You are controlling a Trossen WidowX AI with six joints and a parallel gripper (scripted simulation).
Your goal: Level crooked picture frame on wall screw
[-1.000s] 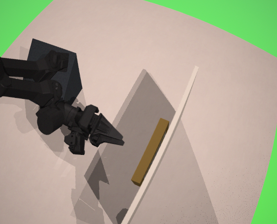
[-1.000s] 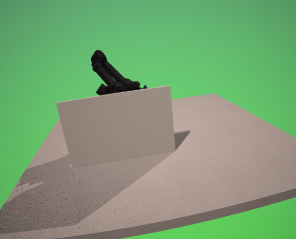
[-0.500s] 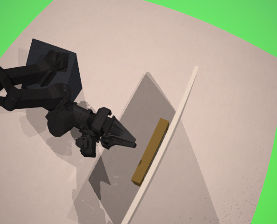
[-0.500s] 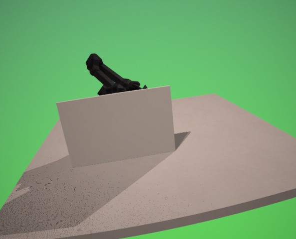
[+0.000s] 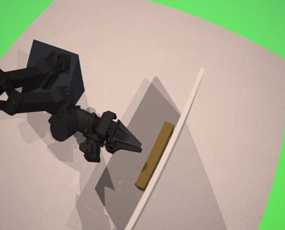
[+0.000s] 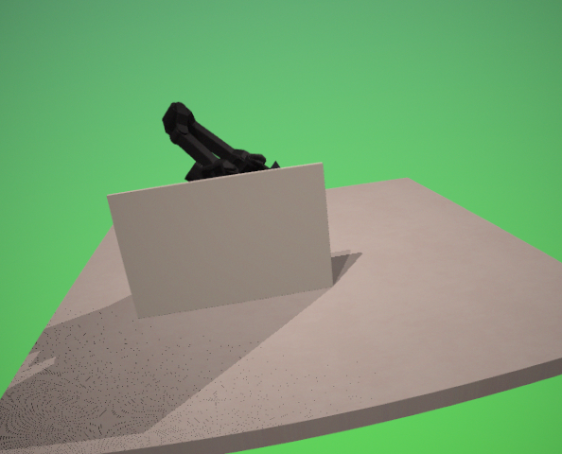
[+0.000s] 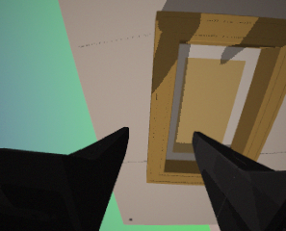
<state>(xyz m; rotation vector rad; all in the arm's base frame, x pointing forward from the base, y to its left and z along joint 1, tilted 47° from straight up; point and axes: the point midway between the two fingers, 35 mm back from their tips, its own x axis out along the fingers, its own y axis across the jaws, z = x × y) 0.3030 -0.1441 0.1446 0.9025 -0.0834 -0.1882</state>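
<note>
Now: the picture frame 5 cm ahead of my gripper tip and 5 cm below it. The rest, counted from my gripper tip: thin upright wall 6 cm ahead, 1 cm to the right, 6 cm below.
</note>
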